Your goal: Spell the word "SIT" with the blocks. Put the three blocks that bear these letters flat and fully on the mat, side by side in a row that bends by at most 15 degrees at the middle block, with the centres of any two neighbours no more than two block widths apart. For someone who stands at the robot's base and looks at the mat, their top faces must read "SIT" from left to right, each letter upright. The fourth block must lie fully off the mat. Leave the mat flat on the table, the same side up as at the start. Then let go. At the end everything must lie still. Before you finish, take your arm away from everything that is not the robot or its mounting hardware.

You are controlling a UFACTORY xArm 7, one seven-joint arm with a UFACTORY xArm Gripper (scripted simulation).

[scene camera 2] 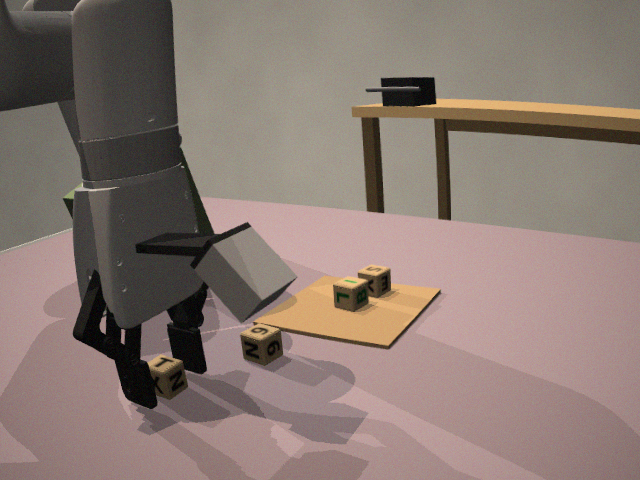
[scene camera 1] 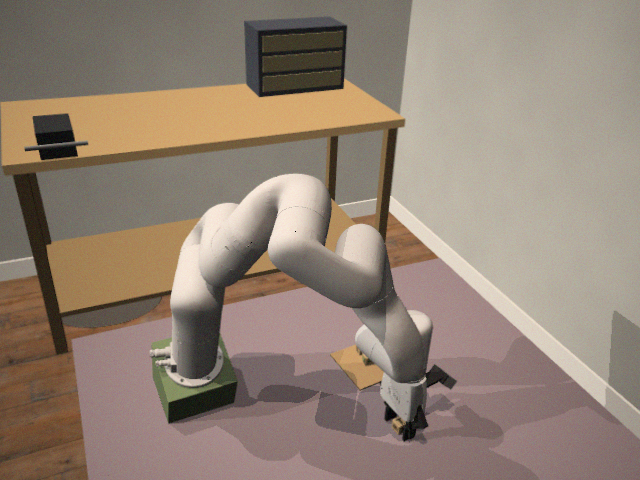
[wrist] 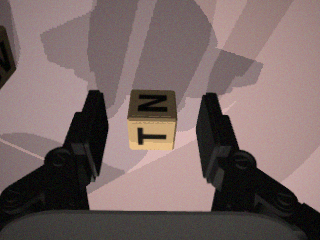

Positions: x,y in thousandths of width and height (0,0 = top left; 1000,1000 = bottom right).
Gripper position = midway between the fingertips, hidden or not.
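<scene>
I see my gripper in scene camera 2 (262,805), and I see a mat in scene camera 2 (487,651) too. My gripper is visible in scene camera 1 (624,893) as well, and the mat is visible in scene camera 1 (545,749). My gripper is there in the wrist view (477,456), whereas the mat is out of frame in the wrist view.
</scene>
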